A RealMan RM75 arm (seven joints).
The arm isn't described. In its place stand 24 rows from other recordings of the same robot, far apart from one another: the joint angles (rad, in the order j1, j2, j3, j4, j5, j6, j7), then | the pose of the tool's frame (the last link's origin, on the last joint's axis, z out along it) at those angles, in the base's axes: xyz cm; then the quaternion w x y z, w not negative.
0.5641, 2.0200, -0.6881, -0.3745, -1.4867, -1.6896, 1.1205 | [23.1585 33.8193 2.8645 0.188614 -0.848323 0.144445 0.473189]
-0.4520, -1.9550, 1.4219, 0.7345, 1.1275, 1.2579, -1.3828 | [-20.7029 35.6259 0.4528 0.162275 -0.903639 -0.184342 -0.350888]
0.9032, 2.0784, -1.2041, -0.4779, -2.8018, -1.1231, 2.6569 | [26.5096 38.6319 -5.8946 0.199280 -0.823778 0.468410 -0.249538]
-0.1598, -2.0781, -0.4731, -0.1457, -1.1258, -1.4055, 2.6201 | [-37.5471 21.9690 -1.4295 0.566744 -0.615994 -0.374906 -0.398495]
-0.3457, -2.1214, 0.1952, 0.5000, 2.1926, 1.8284, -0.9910 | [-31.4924 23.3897 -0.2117 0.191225 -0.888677 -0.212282 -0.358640]
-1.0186, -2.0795, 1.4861, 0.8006, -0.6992, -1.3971, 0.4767 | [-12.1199 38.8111 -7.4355 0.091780 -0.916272 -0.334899 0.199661]
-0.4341, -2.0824, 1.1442, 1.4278, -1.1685, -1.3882, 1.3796 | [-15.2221 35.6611 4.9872 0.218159 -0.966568 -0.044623 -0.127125]
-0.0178, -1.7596, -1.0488, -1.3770, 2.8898, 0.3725, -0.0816 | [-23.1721 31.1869 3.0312 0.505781 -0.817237 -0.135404 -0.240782]
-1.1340, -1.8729, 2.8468, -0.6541, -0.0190, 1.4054, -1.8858 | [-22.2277 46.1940 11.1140 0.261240 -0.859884 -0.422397 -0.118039]
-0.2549, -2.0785, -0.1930, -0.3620, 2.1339, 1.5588, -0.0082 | [-26.6842 22.2128 -7.2539 0.467102 -0.766686 -0.118269 -0.424289]
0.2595, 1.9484, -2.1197, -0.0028, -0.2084, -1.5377, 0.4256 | [36.0282 20.4389 -2.5117 0.311710 -0.894880 0.154648 0.279483]
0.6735, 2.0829, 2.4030, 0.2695, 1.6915, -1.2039, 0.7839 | [23.5737 38.7782 -2.9771 0.335348 -0.875922 0.127931 0.322392]
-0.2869, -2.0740, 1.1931, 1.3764, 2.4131, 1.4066, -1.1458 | [-27.0572 31.8415 3.5534 0.154128 -0.958458 0.166135 0.173213]
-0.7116, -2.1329, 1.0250, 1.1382, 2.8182, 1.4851, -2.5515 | [-22.1234 38.5464 1.9196 0.232176 -0.852948 -0.441581 0.153556]
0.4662, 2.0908, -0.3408, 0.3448, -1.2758, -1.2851, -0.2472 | [30.3611 27.4706 -8.7330 0.545097 -0.796857 0.138104 0.220940]
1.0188, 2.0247, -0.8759, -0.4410, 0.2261, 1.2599, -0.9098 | [23.9896 40.8921 -2.5838 0.133042 -0.895612 0.350545 -0.239367]
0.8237, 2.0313, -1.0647, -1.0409, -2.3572, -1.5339, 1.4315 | [14.6058 40.3085 1.7989 0.092856 -0.985542 -0.125444 -0.065942]
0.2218, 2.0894, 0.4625, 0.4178, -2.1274, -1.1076, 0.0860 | [31.5880 25.0948 -8.9472 0.513853 -0.740485 0.310687 0.301846]
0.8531, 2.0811, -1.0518, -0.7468, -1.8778, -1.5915, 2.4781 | [10.7712 37.0405 -3.0121 0.117920 0.858818 -0.470029 -0.166131]
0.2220, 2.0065, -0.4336, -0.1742, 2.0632, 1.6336, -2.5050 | [37.2390 24.5692 8.9359 0.602490 -0.643801 0.189853 0.431835]
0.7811, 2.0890, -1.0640, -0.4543, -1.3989, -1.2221, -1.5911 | [14.8920 40.4433 -4.1177 0.372144 -0.284213 -0.875995 -0.115609]
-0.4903, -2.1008, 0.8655, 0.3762, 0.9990, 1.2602, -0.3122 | [-26.8309 36.8047 2.0478 0.533293 -0.788410 0.001549 -0.306604]
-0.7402, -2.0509, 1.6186, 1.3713, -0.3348, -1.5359, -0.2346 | [-14.1381 37.4771 -0.8638 0.331797 -0.776326 -0.504771 0.180097]
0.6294, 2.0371, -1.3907, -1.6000, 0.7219, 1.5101, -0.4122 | [10.0118 36.3880 3.1814 0.218261 -0.930786 0.291200 -0.034661]
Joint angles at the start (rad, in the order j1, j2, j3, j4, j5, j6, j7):
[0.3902 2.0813 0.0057 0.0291 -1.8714 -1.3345 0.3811]
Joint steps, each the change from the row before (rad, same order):
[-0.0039 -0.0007 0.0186 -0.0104 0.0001 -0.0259 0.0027]
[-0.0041 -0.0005 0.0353 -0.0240 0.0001 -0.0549 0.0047]
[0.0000 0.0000 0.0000 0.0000 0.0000 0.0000 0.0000]
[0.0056 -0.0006 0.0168 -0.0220 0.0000 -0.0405 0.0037]
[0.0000 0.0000 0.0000 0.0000 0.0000 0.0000 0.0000]
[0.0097 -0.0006 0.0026 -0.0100 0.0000 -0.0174 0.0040]
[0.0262 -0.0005 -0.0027 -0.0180 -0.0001 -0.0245 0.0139]
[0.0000 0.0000 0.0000 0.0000 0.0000 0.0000 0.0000]
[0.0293 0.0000 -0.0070 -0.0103 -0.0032 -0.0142 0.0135]
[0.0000 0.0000 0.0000 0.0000 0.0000 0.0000 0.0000]
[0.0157 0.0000 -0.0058 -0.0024 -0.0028 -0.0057 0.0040]
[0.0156 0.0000 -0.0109 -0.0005 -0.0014 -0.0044 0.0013]
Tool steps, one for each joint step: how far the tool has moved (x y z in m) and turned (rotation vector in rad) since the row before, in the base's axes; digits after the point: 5 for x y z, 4 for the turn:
[0.00033 0.00013 0.00608 0.0273 0.0098 0.0073]
[-0.00050 0.00067 0.01238 0.0549 0.0157 0.0225]
[0.00000 0.00000 0.00000 0.0000 0.0000 0.0000]
[-0.00256 0.00243 0.00885 0.0339 0.0033 0.0298]
[0.00000 0.00000 0.00000 0.0000 0.0000 0.0000]
[-0.00329 0.00310 0.00345 0.0100 0.0011 0.0219]
[-0.00831 0.00800 0.00460 0.0065 0.0033 0.0444]
[0.00000 0.00000 0.00000 0.0000 0.0000 0.0000]
[-0.00969 0.00837 0.00144 -0.0061 0.0039 0.0427]
[0.00000 0.00000 0.00000 0.0000 0.0000 0.0000]
[-0.00559 0.00414 -0.00029 -0.0062 0.0001 0.0236]
[-0.00589 0.00381 -0.00114 -0.0089 -0.0025 0.0250]

